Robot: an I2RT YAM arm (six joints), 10 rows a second.
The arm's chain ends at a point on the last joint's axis. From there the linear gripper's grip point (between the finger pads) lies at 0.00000 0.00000 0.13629 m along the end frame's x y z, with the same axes.
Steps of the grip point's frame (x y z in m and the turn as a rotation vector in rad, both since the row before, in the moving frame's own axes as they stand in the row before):
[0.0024 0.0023 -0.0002 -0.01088 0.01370 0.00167]
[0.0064 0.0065 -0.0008 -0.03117 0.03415 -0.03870]
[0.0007 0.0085 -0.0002 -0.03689 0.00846 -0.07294]
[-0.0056 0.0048 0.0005 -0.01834 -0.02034 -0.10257]
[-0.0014 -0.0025 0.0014 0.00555 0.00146 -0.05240]
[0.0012 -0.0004 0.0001 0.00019 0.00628 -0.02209]
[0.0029 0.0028 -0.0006 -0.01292 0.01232 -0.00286]
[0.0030 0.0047 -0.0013 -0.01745 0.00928 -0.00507]
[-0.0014 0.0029 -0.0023 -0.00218 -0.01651 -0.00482]
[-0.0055 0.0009 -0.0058 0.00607 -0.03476 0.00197]
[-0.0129 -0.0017 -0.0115 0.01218 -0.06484 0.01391]
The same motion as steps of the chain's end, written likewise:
[0.0005 0.0008 -0.0002 -0.01088 0.01370 0.00167]
[0.0017 0.0023 -0.0007 -0.03117 0.03415 -0.03870]
[-0.0006 0.0035 -0.0001 -0.03689 0.00846 -0.07294]
[-0.0030 0.0022 0.0006 -0.01834 -0.02034 -0.10257]
[-0.0016 -0.0017 0.0014 0.00555 0.00146 -0.05240]
[0.0003 -0.0004 0.0001 0.00019 0.00628 -0.02209]
[0.0012 0.0010 -0.0006 -0.01292 0.01232 -0.00286]
[0.0017 0.0023 -0.0013 -0.01745 0.00928 -0.00507]
[0.0008 0.0026 -0.0023 -0.00218 -0.01651 -0.00482]
[-0.0008 0.0017 -0.0057 0.00607 -0.03476 0.00197]
[-0.0041 0.0000 -0.0112 0.01218 -0.06484 0.01391]

